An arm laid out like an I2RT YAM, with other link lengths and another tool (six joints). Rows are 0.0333 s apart.
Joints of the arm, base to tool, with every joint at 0 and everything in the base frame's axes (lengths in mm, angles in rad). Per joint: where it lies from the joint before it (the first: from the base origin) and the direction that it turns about. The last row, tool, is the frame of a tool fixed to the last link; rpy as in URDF.
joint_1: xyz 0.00 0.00 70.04 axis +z
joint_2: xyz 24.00 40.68 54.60 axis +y
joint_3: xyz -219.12 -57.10 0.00 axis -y
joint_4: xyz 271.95 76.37 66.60 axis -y
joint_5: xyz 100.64 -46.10 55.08 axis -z
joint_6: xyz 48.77 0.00 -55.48 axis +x
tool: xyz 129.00 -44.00 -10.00 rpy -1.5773 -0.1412 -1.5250
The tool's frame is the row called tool.
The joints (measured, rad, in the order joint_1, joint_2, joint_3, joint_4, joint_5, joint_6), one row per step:
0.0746 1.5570 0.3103 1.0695 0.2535 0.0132
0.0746 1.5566 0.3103 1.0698 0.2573 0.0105
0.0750 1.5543 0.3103 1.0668 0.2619 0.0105
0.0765 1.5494 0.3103 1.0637 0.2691 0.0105
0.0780 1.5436 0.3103 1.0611 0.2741 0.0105
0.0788 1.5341 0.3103 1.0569 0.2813 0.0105
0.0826 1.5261 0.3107 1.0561 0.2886 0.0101
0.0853 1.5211 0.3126 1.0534 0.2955 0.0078
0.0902 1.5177 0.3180 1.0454 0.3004 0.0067
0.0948 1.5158 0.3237 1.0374 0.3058 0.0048
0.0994 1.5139 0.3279 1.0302 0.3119 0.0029
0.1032 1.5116 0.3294 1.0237 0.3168 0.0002
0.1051 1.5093 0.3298 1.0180 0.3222 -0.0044
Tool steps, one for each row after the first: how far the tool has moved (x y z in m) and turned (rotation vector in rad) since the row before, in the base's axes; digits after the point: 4 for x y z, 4 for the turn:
-0.0002 -0.0007 0.0004 -0.0032 -0.0003 -0.0033
-0.0003 -0.0006 0.0002 -0.0009 0.0006 -0.0041
-0.0003 -0.0005 0.0013 -0.0011 -0.0019 -0.0056
0.0000 -0.0002 0.0017 -0.0006 -0.0033 -0.0034
-0.0001 -0.0008 0.0029 -0.0008 -0.0054 -0.0063
0.0002 0.0005 0.0033 -0.0010 -0.0076 -0.0033
0.0003 0.0001 0.0023 -0.0029 -0.0038 -0.0038
0.0011 0.0014 0.0017 -0.0017 -0.0006 0.0002
0.0011 0.0012 0.0013 -0.0027 0.0007 -0.0005
0.0006 0.0011 0.0009 -0.0029 0.0014 -0.0011
0.0000 0.0008 0.0001 -0.0036 0.0032 -0.0006
-0.0004 -0.0001 -0.0001 -0.0056 0.0039 -0.0027

